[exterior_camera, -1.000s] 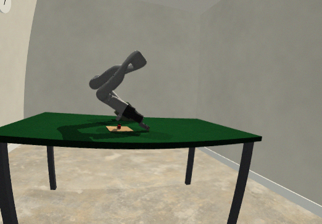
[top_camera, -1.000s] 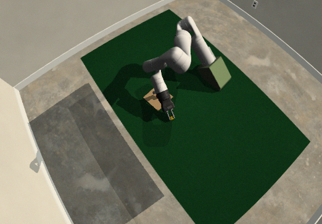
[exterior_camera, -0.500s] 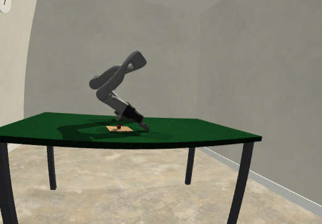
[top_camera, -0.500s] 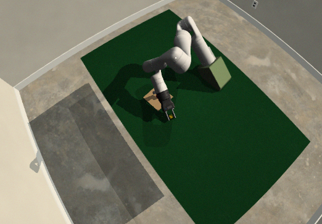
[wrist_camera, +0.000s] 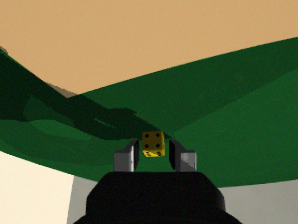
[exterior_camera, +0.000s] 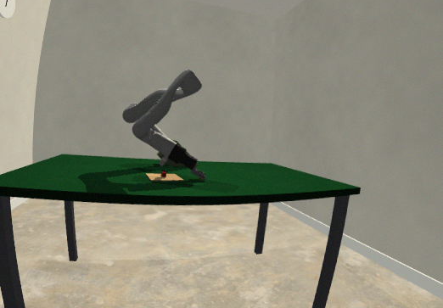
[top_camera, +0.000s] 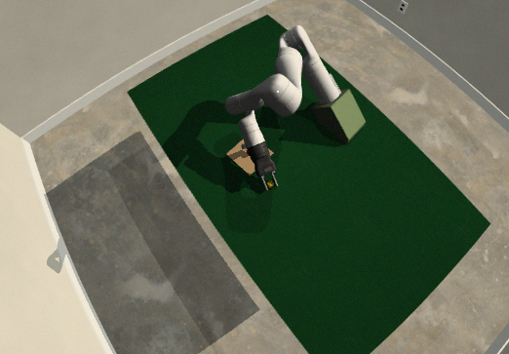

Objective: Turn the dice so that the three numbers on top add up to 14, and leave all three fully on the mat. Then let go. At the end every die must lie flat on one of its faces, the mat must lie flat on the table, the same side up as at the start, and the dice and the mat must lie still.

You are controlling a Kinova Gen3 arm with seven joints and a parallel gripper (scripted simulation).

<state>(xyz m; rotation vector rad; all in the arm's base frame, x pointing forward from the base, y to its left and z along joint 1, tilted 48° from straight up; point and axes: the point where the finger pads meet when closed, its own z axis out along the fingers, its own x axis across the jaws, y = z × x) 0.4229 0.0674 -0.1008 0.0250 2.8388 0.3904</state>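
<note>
My gripper is now 10 mm above the yellow die. Round my hand: black die: 160 mm to the right, 70 mm behind, 10 mm below; tan mat: 160 mm to the right, 20 mm below, 20 mm behind; red die: 160 mm to the right, 20 mm behind, 10 mm below.
</note>
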